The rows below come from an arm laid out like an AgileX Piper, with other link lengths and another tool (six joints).
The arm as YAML. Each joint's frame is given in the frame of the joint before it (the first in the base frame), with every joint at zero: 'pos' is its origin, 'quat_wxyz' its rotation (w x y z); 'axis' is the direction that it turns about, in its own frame. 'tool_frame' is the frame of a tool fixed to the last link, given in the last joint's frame.
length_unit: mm
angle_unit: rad
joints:
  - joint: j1
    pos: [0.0, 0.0, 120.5]
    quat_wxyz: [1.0, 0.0, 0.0, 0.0]
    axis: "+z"
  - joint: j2
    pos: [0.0, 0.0, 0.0]
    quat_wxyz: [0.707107, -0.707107, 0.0, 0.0]
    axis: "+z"
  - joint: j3
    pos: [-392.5, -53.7, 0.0]
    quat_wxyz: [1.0, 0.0, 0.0, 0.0]
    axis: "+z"
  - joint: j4
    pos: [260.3, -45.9, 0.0]
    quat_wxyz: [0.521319, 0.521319, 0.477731, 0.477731]
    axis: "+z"
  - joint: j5
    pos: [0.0, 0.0, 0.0]
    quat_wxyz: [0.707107, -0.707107, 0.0, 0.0]
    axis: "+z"
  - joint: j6
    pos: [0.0, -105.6, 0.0]
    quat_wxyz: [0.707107, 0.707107, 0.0, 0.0]
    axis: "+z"
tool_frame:
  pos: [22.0, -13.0, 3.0]
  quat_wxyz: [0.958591, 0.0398, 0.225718, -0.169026]
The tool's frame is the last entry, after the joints.
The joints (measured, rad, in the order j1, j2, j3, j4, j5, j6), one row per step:
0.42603 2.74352 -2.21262 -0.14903 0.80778 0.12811
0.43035 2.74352 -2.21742 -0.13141 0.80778 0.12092
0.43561 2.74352 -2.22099 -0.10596 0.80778 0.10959
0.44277 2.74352 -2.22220 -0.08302 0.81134 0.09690
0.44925 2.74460 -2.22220 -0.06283 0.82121 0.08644
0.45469 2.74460 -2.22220 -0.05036 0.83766 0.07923
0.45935 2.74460 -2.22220 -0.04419 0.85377 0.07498
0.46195 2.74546 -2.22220 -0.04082 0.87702 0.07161
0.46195 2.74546 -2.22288 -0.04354 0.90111 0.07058
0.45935 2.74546 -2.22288 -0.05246 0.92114 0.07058
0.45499 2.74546 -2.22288 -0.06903 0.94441 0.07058
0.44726 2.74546 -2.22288 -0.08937 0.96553 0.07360
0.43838 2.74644 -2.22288 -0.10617 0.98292 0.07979
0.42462 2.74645 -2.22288 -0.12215 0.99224 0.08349
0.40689 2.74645 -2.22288 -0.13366 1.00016 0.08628
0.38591 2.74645 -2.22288 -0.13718 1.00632 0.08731
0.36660 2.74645 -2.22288 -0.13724 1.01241 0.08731
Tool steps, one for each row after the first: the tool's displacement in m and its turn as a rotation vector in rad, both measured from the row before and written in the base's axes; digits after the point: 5 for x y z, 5 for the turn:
-0.00089 0.00426 0.00093 0.01410 0.00196 0.00357
-0.00166 0.00529 0.00050 0.01871 0.00578 0.00517
-0.00280 0.00581 -0.00007 0.01364 0.00995 0.00918
-0.00350 0.00474 -0.00109 0.00832 0.01670 0.00724
-0.00351 0.00326 -0.00033 0.00056 0.01886 0.00621
-0.00304 0.00234 -0.00022 -0.00353 0.01637 0.00544
-0.00316 0.00051 -0.00074 -0.00920 0.02245 0.00353
-0.00209 -0.00142 0.00011 -0.01326 0.01957 0.00123
-0.00083 -0.00329 0.00009 -0.01650 0.01415 0.00029
-0.00030 -0.00513 0.00028 -0.02427 0.01395 0.00135
0.00089 -0.00725 0.00041 -0.02583 0.01066 -0.00363
0.00116 -0.00742 -0.00022 -0.02112 0.00967 -0.00941
0.00314 -0.00977 0.00038 -0.01679 0.00209 -0.01161
0.00382 -0.01167 0.00031 -0.01263 0.00269 -0.01653
0.00411 -0.01286 0.00013 -0.00545 0.00421 -0.02126
0.00336 -0.01165 0.00006 -0.00259 0.00546 -0.02004

